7 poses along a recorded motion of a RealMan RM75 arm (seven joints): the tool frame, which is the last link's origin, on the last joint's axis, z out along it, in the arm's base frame.
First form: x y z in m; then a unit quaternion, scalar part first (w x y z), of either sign.
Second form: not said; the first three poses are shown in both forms.
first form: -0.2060, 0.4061, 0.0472, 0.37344, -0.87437, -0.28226, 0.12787
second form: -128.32, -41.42, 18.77, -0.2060, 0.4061, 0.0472
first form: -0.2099, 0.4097, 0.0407, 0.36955, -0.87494, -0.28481, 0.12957
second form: -128.65, -41.88, 19.05, -0.2099, 0.4097, 0.0407
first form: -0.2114, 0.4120, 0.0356, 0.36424, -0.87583, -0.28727, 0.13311
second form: -129.10, -42.34, 19.62, -0.2114, 0.4120, 0.0356
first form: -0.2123, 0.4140, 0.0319, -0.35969, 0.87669, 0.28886, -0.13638
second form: -129.51, -42.67, 20.15, -0.2123, 0.4140, 0.0319
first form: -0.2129, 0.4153, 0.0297, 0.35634, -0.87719, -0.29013, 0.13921
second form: -129.79, -42.93, 20.60, -0.2129, 0.4153, 0.0297
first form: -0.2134, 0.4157, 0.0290, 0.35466, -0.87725, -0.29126, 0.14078
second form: -129.90, -43.13, 20.85, -0.2134, 0.4157, 0.0290
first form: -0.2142, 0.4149, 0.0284, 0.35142, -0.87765, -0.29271, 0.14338
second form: -130.17, -43.41, 21.26, -0.2142, 0.4149, 0.0284
